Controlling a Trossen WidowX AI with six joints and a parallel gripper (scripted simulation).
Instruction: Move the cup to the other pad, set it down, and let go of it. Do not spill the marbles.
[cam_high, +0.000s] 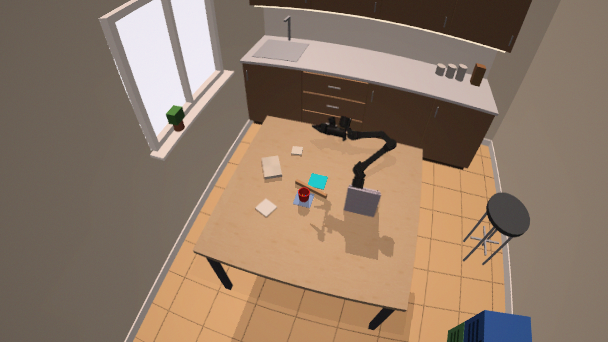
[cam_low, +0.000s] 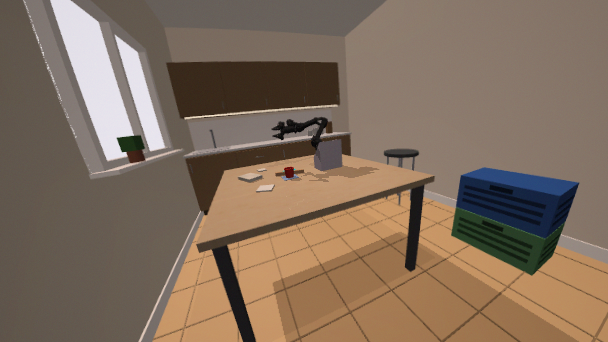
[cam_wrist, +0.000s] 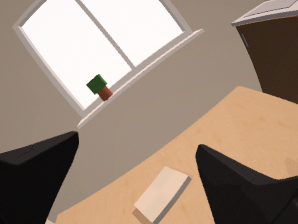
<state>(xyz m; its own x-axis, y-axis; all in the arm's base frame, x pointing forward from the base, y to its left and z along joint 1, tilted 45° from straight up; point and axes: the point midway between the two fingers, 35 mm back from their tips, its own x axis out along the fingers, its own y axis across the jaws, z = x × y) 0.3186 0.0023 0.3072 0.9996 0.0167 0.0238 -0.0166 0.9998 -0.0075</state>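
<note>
Right now the red cup is 6 cm behind my gripper tip, 31 cm to the left of it and 30 cm below it. The rest, counted from my gripper tip: thin wooden bar: 8 cm behind, 23 cm to the left, 34 cm below; cyan pad: 9 cm behind, 14 cm to the left, 35 cm below.
</note>
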